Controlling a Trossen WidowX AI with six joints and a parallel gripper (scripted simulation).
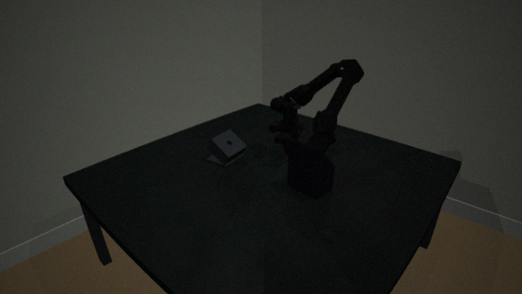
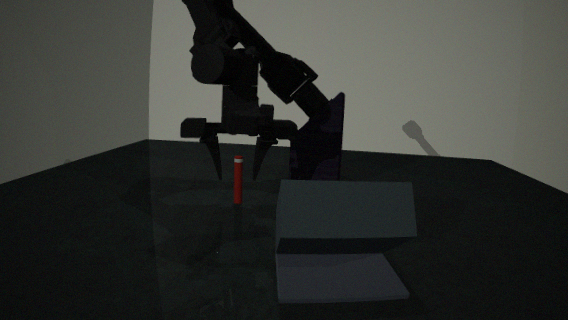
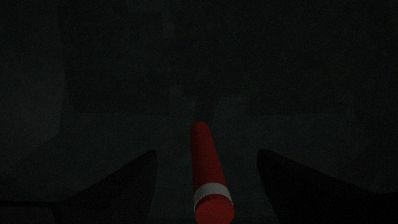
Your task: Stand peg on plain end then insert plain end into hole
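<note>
My gripper tip is 220 mm short of the grey sloped panel, 150 mm to the right of it and 20 mm below it. From my gripper tip the other things lie so: red peg: 20 mm above.
</note>
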